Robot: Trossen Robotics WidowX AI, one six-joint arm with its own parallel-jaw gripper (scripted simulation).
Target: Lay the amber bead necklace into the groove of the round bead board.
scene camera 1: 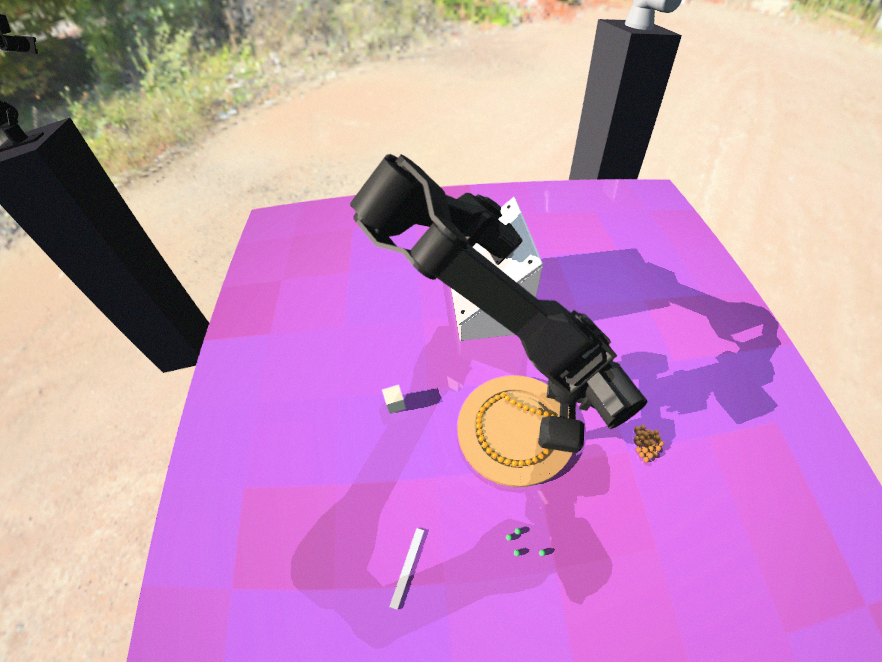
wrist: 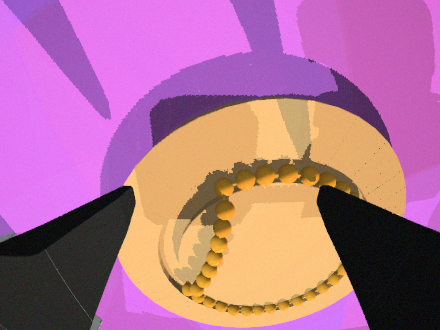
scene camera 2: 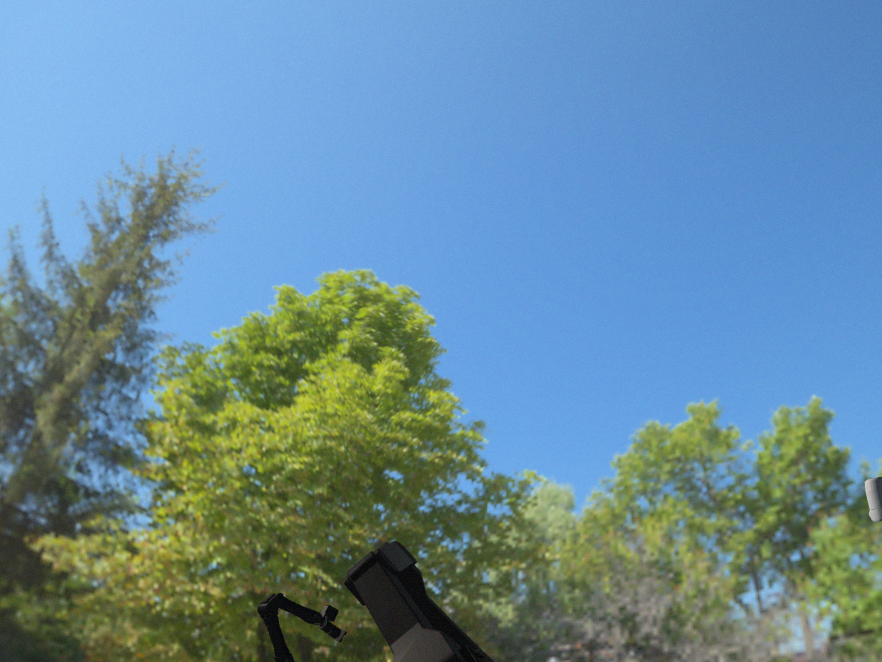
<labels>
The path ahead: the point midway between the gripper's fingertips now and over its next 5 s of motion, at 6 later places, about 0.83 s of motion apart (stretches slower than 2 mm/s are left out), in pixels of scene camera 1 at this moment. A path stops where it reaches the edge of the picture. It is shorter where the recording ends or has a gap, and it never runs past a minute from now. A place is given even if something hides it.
The gripper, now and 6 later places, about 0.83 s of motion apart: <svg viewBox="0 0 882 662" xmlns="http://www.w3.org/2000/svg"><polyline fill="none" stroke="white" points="553,414 550,410 546,415 549,409 550,407 546,404 542,408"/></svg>
</labels>
